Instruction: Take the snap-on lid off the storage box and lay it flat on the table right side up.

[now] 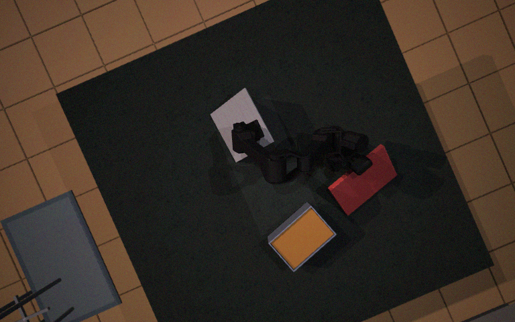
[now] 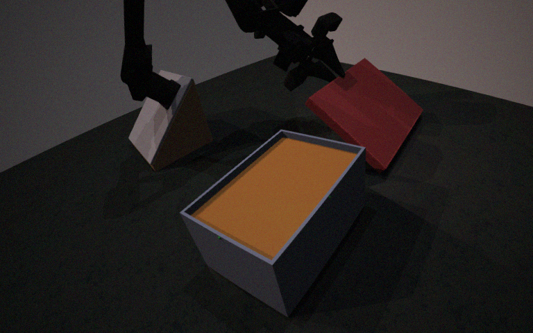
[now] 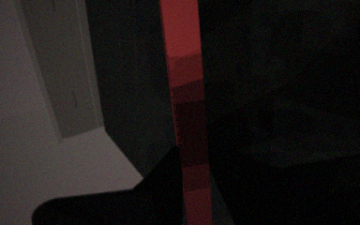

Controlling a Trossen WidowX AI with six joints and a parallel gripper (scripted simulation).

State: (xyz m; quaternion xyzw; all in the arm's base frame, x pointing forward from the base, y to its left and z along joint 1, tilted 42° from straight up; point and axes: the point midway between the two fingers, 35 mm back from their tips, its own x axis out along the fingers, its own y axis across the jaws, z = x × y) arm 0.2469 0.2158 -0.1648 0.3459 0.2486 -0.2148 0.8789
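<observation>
Now: the red lid 70 mm ahead of my gripper tip, 20 mm to the left of it and 50 mm below it. The rest, counted from my gripper tip: grey storage box 150 mm ahead, 280 mm to the right, 60 mm below.
</observation>
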